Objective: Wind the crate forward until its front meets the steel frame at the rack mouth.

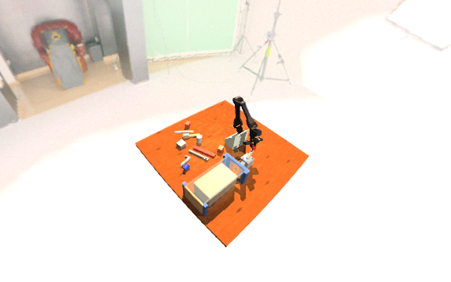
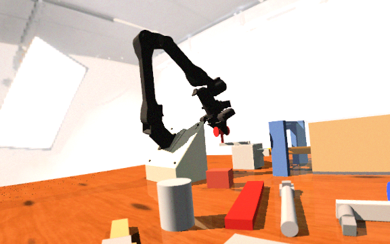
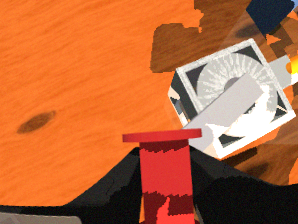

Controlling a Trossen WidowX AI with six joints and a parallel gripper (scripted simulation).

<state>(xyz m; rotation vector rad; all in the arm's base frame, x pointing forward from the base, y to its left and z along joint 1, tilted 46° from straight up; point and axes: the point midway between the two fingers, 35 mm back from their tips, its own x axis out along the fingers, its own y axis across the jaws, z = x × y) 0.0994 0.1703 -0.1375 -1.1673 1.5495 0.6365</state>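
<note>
Right now the frame is 25 cm ahead of my gripper tip and 3 cm below it. Round my gripper tip: winch: 7 cm ahead, 10 cm below; then red knob: 1 cm behind, 2 cm to the right; then red bar: 27 cm ahead, 36 cm to the right, 13 cm below.
</note>
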